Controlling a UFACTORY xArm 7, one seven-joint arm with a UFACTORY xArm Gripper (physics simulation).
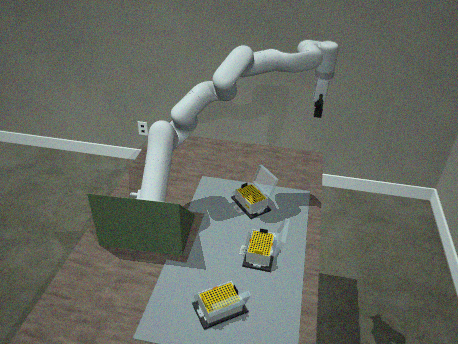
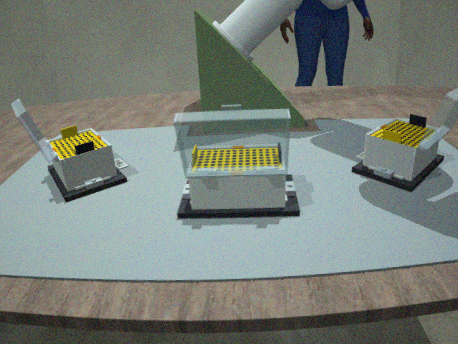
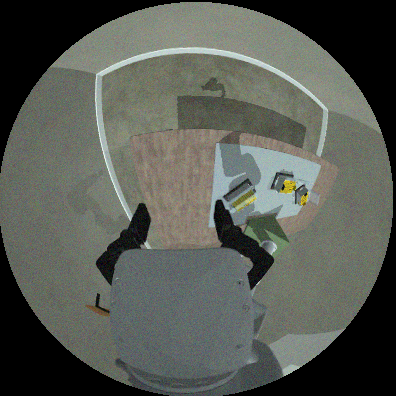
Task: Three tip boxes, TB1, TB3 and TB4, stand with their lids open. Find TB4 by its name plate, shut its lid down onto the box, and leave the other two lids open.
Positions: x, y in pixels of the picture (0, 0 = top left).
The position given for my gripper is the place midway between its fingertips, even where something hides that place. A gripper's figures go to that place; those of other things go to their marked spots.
Labels:
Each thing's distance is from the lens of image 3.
my gripper [image 3: 179, 209]: 0.14 m
mat [image 3: 233, 163]: 0.51 m

